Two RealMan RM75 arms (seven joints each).
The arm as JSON. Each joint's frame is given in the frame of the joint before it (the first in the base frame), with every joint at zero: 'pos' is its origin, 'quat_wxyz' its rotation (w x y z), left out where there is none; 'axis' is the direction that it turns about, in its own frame. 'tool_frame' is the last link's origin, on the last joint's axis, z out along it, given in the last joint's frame.
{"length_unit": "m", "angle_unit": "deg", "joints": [
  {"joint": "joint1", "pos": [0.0, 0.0, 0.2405], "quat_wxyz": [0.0, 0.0, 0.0, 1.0], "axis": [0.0, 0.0, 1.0]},
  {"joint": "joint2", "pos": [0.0, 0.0, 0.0], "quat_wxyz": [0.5, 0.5, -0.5, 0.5], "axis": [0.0, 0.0, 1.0]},
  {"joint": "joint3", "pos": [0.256, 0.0, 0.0], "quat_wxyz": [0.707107, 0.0, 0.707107, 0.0], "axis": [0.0, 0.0, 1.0]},
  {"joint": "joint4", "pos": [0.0, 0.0, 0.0], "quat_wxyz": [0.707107, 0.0, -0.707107, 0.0], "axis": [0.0, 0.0, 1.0]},
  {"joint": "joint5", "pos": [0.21, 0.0, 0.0], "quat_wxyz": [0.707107, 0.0, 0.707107, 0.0], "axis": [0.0, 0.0, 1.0]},
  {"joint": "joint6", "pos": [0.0, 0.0, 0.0], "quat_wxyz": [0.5, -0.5, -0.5, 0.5], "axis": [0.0, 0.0, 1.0]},
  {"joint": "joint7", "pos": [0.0, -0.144, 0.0], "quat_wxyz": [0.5, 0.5, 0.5, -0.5], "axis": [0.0, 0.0, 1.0]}
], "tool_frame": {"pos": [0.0, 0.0, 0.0], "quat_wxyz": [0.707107, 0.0, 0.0, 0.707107]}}
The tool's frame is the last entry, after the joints.
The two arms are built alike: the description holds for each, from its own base.
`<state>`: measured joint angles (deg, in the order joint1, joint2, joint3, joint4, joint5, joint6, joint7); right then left.
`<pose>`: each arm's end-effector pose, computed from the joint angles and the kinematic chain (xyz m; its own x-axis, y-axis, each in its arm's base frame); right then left.
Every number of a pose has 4 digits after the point.
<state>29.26 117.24 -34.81 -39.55 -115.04 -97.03 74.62 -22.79 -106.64 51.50 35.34 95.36 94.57 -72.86</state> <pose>0.2657 0.3204 0.0275 0.8087 -0.2413 -0.5364 -0.3773 -0.9124 -0.1585 -0.2976 0.3097 0.0734 0.8128 0.2191 0.5398 0.3849 -0.8975 -0.2154</pose>
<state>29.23 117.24 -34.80 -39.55 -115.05 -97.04 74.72 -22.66 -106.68 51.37 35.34 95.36 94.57 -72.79</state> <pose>0.2659 0.3202 0.0275 0.8079 -0.2434 -0.5367 -0.3792 -0.9118 -0.1574 -0.2983 0.3092 0.0735 0.8118 0.2194 0.5411 0.3869 -0.8962 -0.2170</pose>
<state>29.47 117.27 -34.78 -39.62 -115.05 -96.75 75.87 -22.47 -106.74 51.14 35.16 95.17 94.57 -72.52</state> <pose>0.2648 0.3220 0.0275 0.8020 -0.2579 -0.5388 -0.3933 -0.9068 -0.1514 -0.2993 0.3083 0.0736 0.8087 0.2183 0.5462 0.3902 -0.8939 -0.2205</pose>
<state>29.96 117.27 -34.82 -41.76 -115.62 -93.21 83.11 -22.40 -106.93 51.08 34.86 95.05 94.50 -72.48</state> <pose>0.2661 0.3343 0.0337 0.7748 -0.3434 -0.5308 -0.4908 -0.8560 -0.1626 -0.2997 0.3075 0.0720 0.8038 0.2227 0.5516 0.3965 -0.8919 -0.2177</pose>
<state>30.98 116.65 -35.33 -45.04 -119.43 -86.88 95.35 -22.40 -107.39 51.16 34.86 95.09 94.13 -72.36</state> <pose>0.2737 0.3538 0.0455 0.7216 -0.4870 -0.4921 -0.6383 -0.7432 -0.2005 -0.2990 0.3076 0.0685 0.8021 0.2240 0.5536 0.3986 -0.8911 -0.2170</pose>
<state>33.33 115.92 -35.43 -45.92 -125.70 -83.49 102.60 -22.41 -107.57 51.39 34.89 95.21 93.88 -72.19</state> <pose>0.2770 0.3680 0.0496 0.6996 -0.5732 -0.4265 -0.6979 -0.6761 -0.2361 -0.2989 0.3076 0.0666 0.8044 0.2239 0.5503 0.3966 -0.8920 -0.2169</pose>
